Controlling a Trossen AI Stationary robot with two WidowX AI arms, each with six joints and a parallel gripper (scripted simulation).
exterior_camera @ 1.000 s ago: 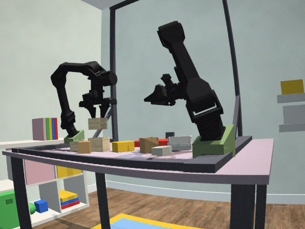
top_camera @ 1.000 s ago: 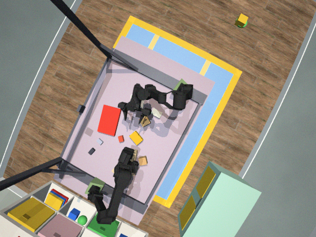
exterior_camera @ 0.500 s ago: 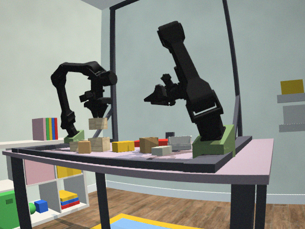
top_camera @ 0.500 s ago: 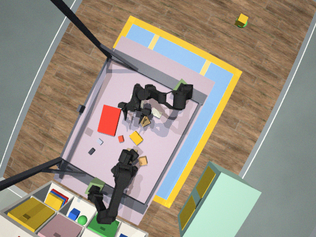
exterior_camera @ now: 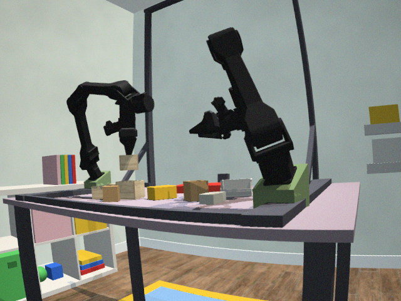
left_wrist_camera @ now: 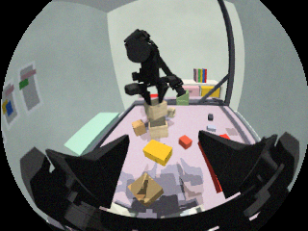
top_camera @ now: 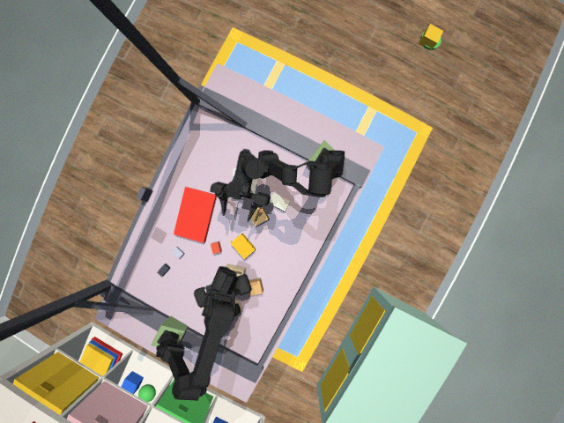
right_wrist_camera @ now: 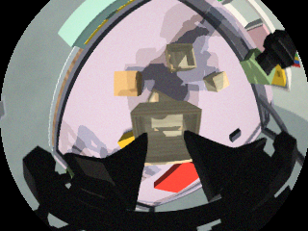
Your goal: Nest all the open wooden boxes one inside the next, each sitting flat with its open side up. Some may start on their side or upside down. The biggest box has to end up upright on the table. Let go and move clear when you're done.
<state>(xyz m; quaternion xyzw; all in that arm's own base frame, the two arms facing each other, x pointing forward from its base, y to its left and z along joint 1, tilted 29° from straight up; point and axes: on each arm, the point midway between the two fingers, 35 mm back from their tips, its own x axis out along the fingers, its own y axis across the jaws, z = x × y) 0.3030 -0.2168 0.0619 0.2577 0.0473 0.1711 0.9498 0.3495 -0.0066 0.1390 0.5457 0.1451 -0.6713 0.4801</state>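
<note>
The tan box lies 14 cm below my right hand, 9 cm ahead of it and 3 cm to the left of it. From my right hand the other things lie so: pale block (34 cm to the left, 16 cm below, 6 cm behind); flat red slab (28 cm behind, 16 cm below, 8 cm to the left); red cube (15 cm below, 13 cm behind, 4 cm to the left).
</note>
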